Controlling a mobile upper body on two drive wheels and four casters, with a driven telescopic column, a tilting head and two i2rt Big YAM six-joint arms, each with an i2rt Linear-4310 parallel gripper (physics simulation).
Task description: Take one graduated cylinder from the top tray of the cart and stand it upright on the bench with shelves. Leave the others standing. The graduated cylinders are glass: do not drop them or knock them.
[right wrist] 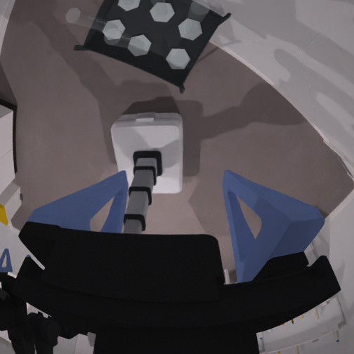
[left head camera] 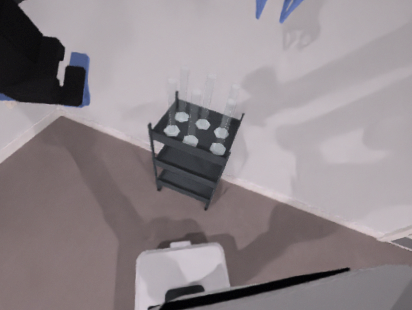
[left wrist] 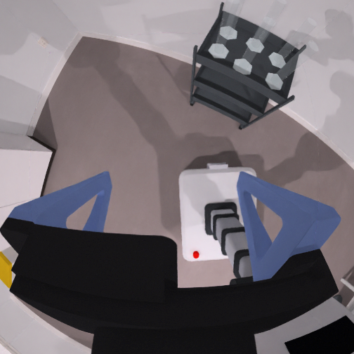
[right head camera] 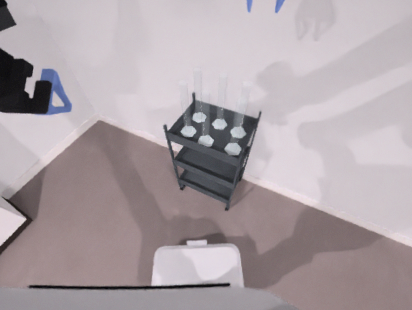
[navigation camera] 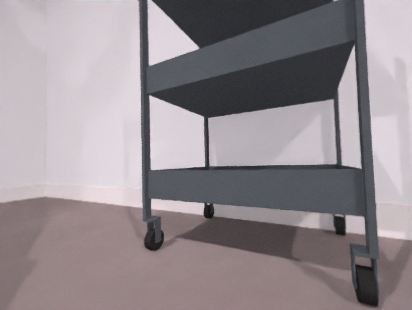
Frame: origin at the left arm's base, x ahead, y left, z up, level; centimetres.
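Seen in the pictures: left gripper, fingertip midpoint: (left head camera: 55,98) (right head camera: 45,107); right gripper, fingertip midpoint: (left head camera: 268,20) (right head camera: 262,12).
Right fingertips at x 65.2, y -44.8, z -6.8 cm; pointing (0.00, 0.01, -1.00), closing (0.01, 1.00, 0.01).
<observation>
Offsets run from my right fingertips to a thing's middle. "spot": to the spot under its first point.
Several clear graduated cylinders with pale hexagonal bases @[spot: dx +27.0, dy +6.0, dz -65.9 cm] (left head camera: 202,124) (right head camera: 219,124) (left wrist: 255,45) (right wrist: 161,12) stand upright on the top tray of the dark cart (left head camera: 152,145) (right head camera: 170,145) (left wrist: 193,75) (navigation camera: 255,190). My left gripper (left wrist: 173,178) is open and empty, high up; in the left head camera part of it shows at the upper left, left of the cart. My right gripper (left head camera: 270,19) (right head camera: 264,10) (right wrist: 174,177) is open and empty. Its fingertips show at the top edge of both head views, above and right of the cylinders. I cannot make out the bench with shelves for certain.
My white base (left head camera: 182,267) (right head camera: 197,265) (left wrist: 195,200) (right wrist: 150,132) is in front of the cart. Walls stand behind the cart and meet in a corner at its left. A white box-like piece @[spot: dx -15.6, dy +160.6, dz -114.3 cm] (right head camera: 9,222) (left wrist: 22,172) stands at the left. Small coloured items show at the right wrist view's lower right.
</observation>
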